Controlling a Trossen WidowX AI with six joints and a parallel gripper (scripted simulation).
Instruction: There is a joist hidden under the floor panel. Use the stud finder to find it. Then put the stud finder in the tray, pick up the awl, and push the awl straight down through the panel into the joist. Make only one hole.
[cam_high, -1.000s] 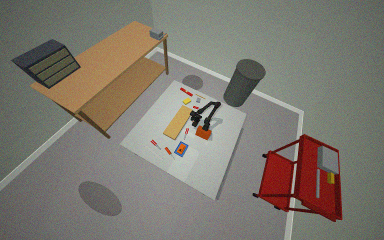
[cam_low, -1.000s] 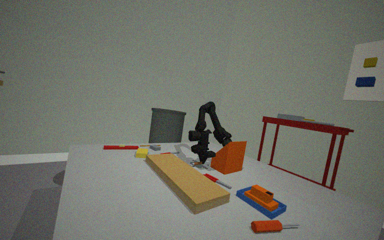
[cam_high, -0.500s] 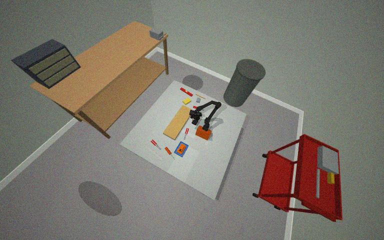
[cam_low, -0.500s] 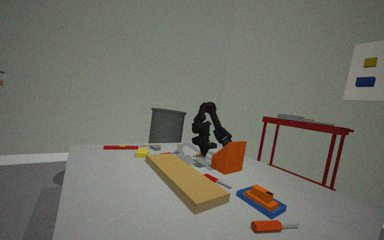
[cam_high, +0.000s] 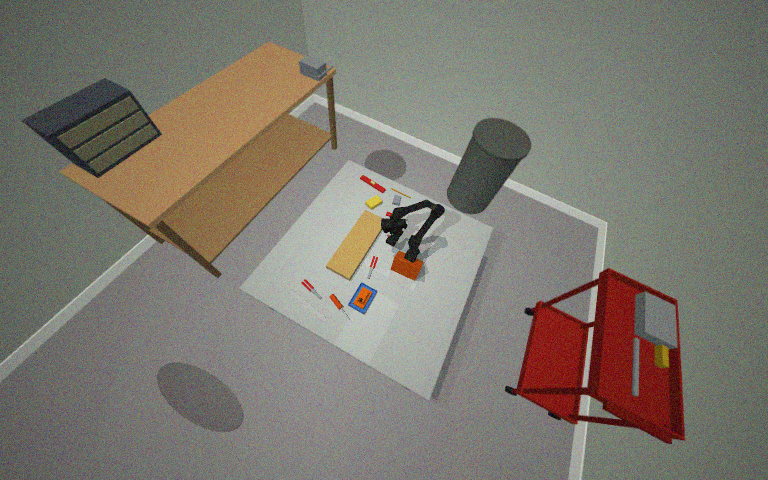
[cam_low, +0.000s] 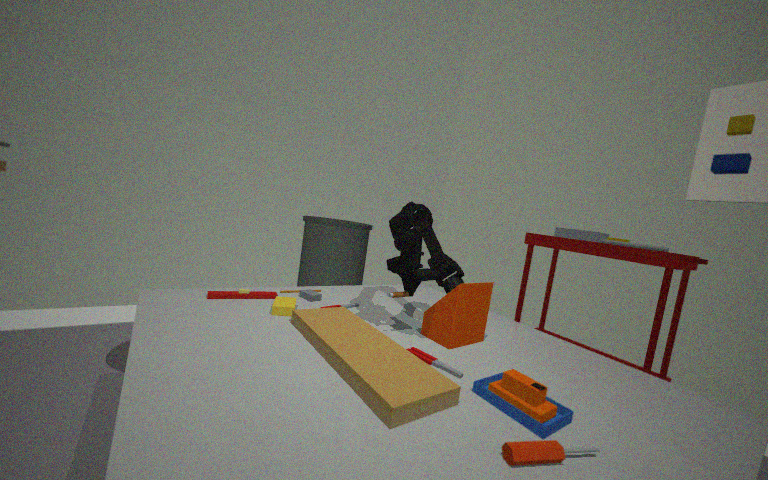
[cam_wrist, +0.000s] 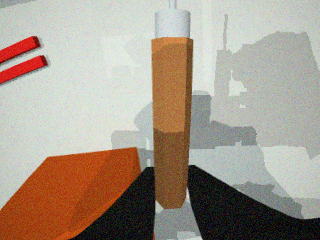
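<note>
My gripper tip is now 6 cm short of the awl. From my gripper tip the other things lie so: yellow block: 33 cm ahead, 24 cm to the right, 11 cm below; then grey block: 37 cm to the right, 20 cm ahead, 11 cm below; then blue tray: 42 cm to the left, 11 cm below, 3 cm behind.
</note>
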